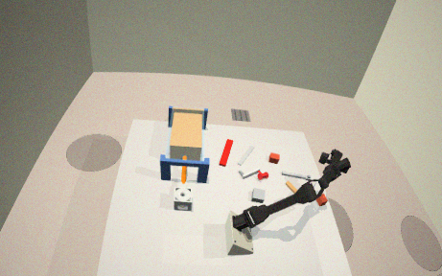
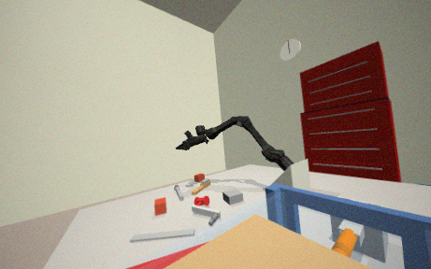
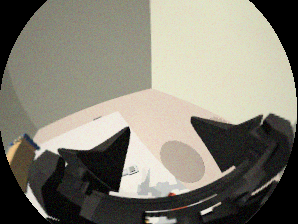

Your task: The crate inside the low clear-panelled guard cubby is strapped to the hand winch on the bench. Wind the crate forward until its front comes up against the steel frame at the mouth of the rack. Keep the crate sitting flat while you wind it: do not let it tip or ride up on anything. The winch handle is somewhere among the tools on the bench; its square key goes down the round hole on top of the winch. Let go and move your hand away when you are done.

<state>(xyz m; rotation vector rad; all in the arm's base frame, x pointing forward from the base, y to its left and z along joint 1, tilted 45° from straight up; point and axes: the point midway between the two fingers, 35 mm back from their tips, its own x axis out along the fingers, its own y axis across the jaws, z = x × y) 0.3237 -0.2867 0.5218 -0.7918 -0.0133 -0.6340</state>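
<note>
Right now the winch handle is 5 cm ahead of my gripper tip, 45 cm to the left of it and 25 cm below it. Round my gripper tip: red knob: 4 cm ahead, 40 cm to the left, 24 cm below; then grey block: 11 cm behind, 44 cm to the left, 24 cm below; then wood-handled tool: 8 cm behind, 18 cm to the left, 24 cm below.
</note>
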